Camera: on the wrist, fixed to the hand. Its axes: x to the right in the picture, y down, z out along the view.
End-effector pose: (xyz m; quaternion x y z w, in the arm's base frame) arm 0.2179 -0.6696 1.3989 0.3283 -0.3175 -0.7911 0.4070
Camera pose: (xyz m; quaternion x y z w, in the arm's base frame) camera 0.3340 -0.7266 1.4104 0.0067 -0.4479 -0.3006 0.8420
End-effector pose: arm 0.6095 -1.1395 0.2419 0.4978 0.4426 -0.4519 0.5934
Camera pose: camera 0.6848 -1.0345 0.2542 0.6531 -0.0203 0.0835 0.7524
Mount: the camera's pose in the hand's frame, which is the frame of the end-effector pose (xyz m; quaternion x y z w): -0.0070 0.0860 -0.0970 -0.0148 -0.0084 0.6887 0.7249
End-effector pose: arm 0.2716 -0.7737 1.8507 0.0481 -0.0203 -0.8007 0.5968
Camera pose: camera 0.3654 -0.7892 1.7623 0.0053 -0.0410 -0.1701 0.9846
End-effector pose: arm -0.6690 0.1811 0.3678 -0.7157 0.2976 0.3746 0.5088
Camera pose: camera -0.7196 0.0629 0.3498 -0.3182 0.6988 0.6324 0.1027
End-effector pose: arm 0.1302 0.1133 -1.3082 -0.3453 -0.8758 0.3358 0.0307
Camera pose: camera 0.2135 0.2100 -1.2844 0.8511 0.4023 -0.2545 0.2215
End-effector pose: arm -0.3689 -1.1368 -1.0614 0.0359 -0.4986 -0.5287 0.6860
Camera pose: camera -0.2392 -1.1401 -1.0649 -0.3319 -0.3841 0.0815 0.8577
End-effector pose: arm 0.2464 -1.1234 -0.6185 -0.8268 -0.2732 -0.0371 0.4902
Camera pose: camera 0.3025 -1.2387 -0.6387 -0.7951 0.3678 0.3136 0.3664
